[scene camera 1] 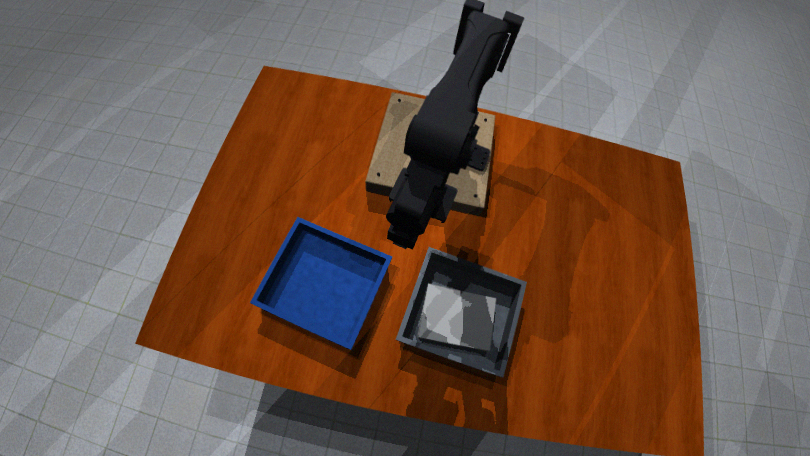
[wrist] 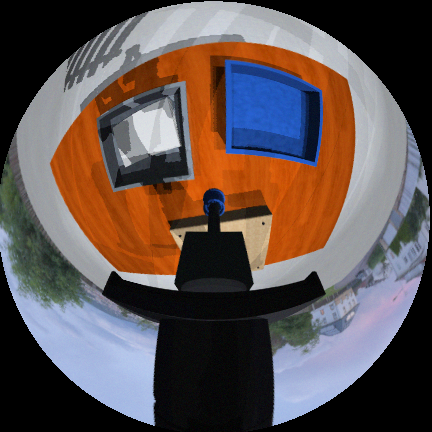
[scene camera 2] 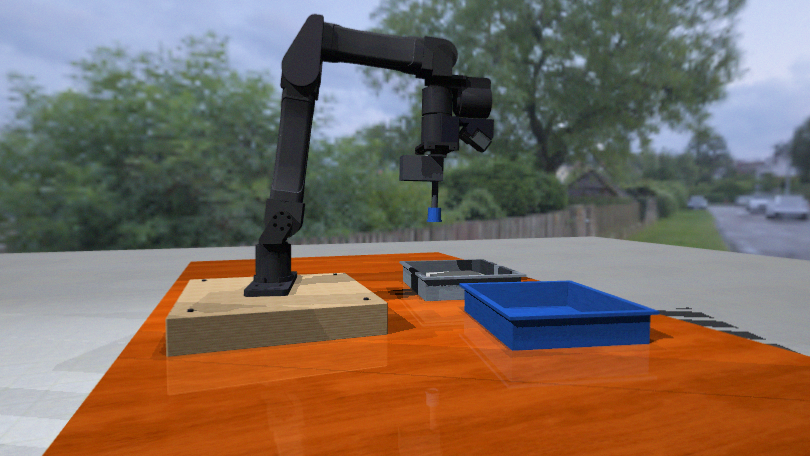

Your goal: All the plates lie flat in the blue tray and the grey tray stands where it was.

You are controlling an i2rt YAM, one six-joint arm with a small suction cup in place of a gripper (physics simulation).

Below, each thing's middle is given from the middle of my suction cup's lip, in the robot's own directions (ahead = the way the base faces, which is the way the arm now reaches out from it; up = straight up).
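The blue tray [scene camera 1: 319,280] is 15 cm to the right of my suction cup, 16 cm ahead of it and 15 cm below it. As for the grey tray [scene camera 1: 439,268], I see it 9 cm ahead of my suction cup, 15 cm below it and 17 cm to the left of it.
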